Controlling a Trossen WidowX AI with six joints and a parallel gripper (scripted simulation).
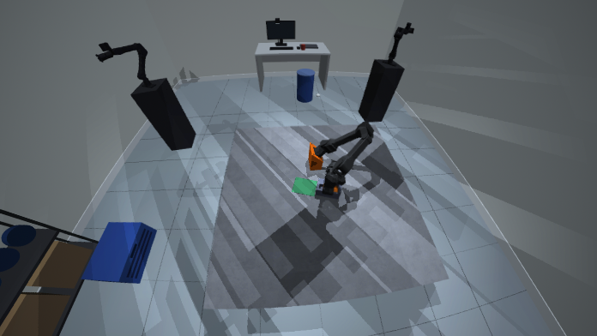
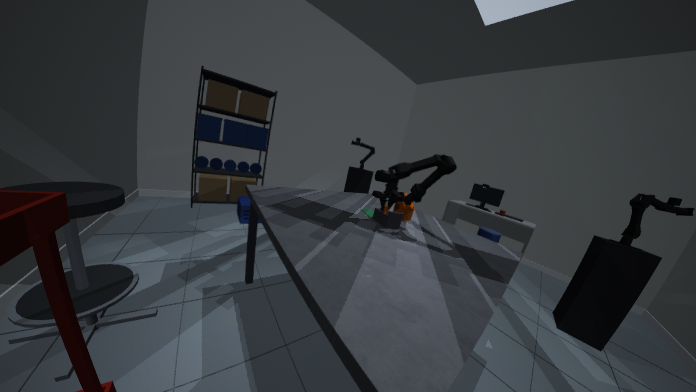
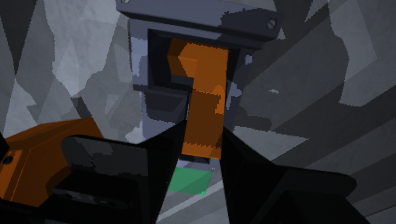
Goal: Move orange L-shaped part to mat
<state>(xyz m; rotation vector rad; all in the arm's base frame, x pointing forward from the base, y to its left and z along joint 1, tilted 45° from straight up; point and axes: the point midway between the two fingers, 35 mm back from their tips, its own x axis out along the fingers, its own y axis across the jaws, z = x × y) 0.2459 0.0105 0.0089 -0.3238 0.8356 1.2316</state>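
My gripper tip is 130 mm to the left of the green mat, 80 mm above it and 70 mm past it. Round my gripper tip: orange L-shaped part: 40 mm to the left, 30 mm below.
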